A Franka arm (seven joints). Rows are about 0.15 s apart.
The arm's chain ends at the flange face. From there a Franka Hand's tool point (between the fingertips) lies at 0.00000 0.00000 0.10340 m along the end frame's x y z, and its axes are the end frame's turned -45 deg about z.
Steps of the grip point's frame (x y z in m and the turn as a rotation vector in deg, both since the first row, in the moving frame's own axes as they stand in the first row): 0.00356, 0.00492, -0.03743, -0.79, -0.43, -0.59; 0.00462, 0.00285, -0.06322, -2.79, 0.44, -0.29; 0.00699, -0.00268, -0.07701, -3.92, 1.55, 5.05; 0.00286, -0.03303, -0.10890, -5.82, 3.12, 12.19; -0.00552, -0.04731, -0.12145, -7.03, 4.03, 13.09; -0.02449, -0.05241, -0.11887, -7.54, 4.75, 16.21; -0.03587, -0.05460, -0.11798, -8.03, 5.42, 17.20; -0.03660, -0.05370, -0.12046, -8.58, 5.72, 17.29
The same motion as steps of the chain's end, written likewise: 0.00553, -0.00059, -0.03742, -0.86, 0.25, -0.59; 0.00115, -0.00424, -0.06309, -1.66, 2.28, -0.29; -0.00378, -0.01016, -0.07673, -1.68, 3.87, 5.05; -0.03227, -0.03000, -0.10822, -1.91, 6.32, 12.19; -0.05087, -0.03493, -0.12042, -2.12, 7.82, 13.09; -0.06929, -0.02544, -0.11763, -1.97, 8.69, 16.21; -0.08030, -0.01906, -0.11652, -1.85, 9.51, 17.20; -0.08118, -0.01839, -0.11880, -2.02, 10.11, 17.29
